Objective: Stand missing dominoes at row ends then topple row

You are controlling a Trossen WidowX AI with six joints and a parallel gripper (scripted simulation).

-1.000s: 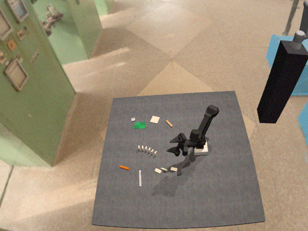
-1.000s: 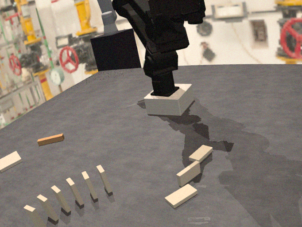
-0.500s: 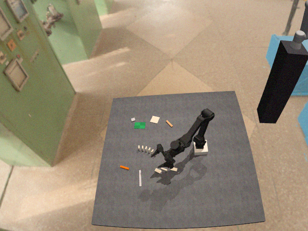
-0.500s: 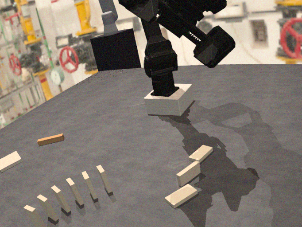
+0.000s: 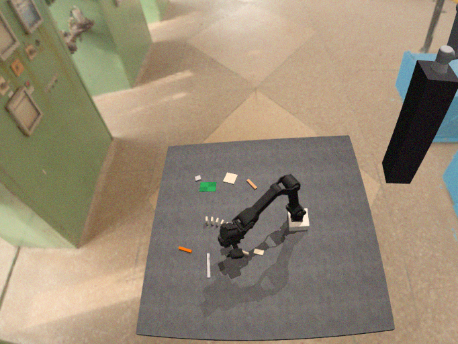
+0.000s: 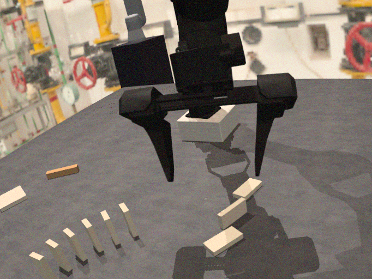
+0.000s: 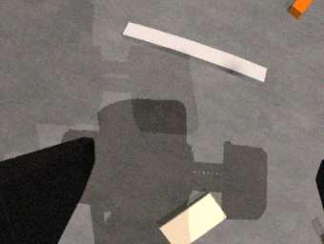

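Right now the grey bar is 13 cm below my gripper tip, 10 cm ahead of it and 5 cm to the left of it. Round my gripper tip: green tile (46 cm to the right, 20 cm ahead, 13 cm below); cream tile (53 cm to the right, 13 cm below, 7 cm ahead); orange stick (25 cm ahead, 13 cm below, 3 cm to the right).
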